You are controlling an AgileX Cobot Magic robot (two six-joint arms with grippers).
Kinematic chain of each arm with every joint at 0, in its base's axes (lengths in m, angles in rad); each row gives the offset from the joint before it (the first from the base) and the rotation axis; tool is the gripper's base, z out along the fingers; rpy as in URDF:
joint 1: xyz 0 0 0.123 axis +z
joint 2: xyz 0 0 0 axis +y
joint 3: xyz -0.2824 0 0.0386 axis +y
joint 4: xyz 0.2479 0 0.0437 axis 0.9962 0 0.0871
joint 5: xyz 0 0 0 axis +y
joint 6: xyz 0.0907 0 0.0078 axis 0.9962 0 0.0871
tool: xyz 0 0 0 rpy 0 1.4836 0
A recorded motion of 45 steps. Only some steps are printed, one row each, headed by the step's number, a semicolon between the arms.
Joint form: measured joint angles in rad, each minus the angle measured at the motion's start. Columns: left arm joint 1, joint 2, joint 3, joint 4, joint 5, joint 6; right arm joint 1, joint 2, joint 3, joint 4, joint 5, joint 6.
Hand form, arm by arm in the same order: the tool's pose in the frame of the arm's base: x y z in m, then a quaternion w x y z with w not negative. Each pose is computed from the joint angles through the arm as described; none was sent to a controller.
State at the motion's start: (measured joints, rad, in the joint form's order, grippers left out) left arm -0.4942 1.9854 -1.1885 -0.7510 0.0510 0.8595; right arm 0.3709 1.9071 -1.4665 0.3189 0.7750 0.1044
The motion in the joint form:
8: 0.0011 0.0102 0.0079 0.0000 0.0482 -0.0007; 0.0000 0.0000 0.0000 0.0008 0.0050 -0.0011
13: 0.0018 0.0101 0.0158 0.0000 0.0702 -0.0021; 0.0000 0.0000 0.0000 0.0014 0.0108 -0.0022
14: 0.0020 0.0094 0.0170 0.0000 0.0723 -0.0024; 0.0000 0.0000 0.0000 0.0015 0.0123 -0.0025
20: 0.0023 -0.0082 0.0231 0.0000 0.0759 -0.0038; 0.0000 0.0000 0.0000 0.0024 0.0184 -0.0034
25: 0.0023 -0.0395 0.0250 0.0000 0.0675 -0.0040; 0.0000 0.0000 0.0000 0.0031 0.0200 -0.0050
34: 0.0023 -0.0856 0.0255 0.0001 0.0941 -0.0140; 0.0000 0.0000 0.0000 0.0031 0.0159 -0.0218
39: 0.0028 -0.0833 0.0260 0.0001 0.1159 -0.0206; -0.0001 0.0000 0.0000 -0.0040 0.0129 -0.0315
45: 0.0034 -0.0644 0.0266 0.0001 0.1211 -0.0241; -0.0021 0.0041 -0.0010 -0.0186 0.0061 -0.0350
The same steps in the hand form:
8: 0.3640 -0.2027 0.1487 0.36269 0.28733 0.88060 -0.10220; 0.3767 0.1681 0.2312 0.17677 -0.04316 0.96662 0.18039
13: 0.3610 -0.2023 0.1457 0.35034 0.29042 0.88401 -0.10696; 0.3762 0.1681 0.2310 0.17402 -0.04400 0.96713 0.18012
14: 0.3606 -0.2021 0.1456 0.34927 0.29057 0.88433 -0.10744; 0.3761 0.1681 0.2309 0.17332 -0.04423 0.96726 0.18003
20: 0.3588 -0.2013 0.1511 0.35304 0.29002 0.88277 -0.10942; 0.3756 0.1681 0.2307 0.17037 -0.04492 0.96778 0.17988
25: 0.3582 -0.2003 0.1638 0.36977 0.28739 0.87671 -0.10983; 0.3754 0.1681 0.2307 0.16967 -0.04563 0.96786 0.17991
34: 0.3541 -0.2000 0.1814 0.37932 0.28611 0.87148 -0.12155; 0.3758 0.1682 0.2308 0.17314 -0.05342 0.96707 0.17875
39: 0.3526 -0.2005 0.1793 0.36900 0.28705 0.87475 -0.12749; 0.3762 0.1677 0.2308 0.17622 -0.05976 0.96678 0.17524
45: 0.3531 -0.2009 0.1713 0.35787 0.28675 0.87943 -0.12764; 0.3778 0.1664 0.2294 0.18009 -0.06382 0.96694 0.16887

